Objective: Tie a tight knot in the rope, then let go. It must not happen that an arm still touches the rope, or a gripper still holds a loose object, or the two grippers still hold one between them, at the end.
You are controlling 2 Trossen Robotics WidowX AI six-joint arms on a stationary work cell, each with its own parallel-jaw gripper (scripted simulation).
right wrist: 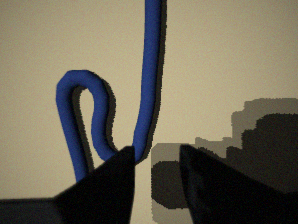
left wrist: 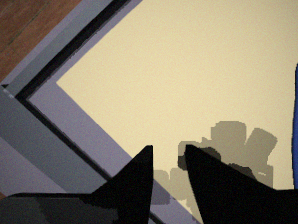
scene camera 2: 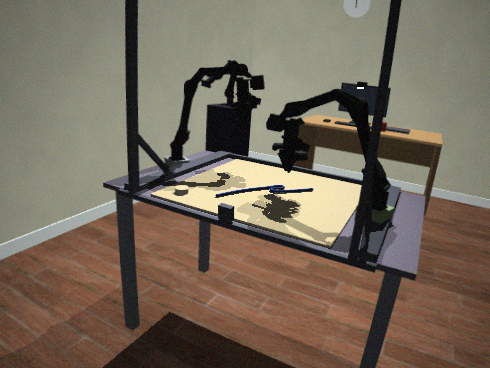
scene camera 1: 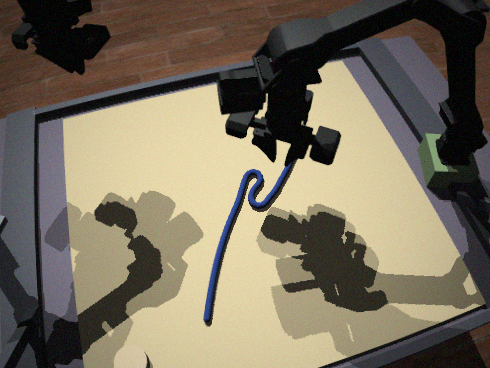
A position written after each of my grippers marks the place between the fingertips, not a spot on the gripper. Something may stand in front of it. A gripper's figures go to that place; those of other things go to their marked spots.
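Scene:
For my left gripper (scene camera 1: 78, 72) I read 0.83 m from the lens, while my right gripper (scene camera 1: 280, 162) is 0.80 m from the lens. The tan mat (scene camera 1: 347, 257) is 0.82 m from the lens. The green block (scene camera 1: 437, 172) is 0.93 m from the lens, and the marked spots on the tan mat and the green block are 0.26 m apart.

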